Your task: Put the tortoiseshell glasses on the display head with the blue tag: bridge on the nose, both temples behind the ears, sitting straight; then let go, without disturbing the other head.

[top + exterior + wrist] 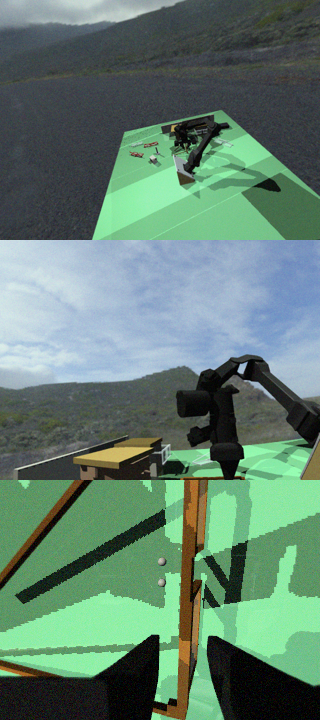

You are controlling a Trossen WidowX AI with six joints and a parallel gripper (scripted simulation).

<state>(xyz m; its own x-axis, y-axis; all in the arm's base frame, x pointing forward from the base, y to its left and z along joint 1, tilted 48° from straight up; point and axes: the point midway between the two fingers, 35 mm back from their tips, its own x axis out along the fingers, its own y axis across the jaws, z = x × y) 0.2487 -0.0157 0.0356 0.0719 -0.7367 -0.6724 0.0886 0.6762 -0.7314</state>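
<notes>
My gripper tip is now 27 cm to the right of the small post, 5 cm short of it and 1 cm above it. Also, from my gripper tip: white cube 31 cm to the left, 5 cm behind; black case 41 cm to the right, 26 cm ahead, 1 cm below; low grey wall 37 cm ahead, 9 cm to the right, 2 cm above.
</notes>
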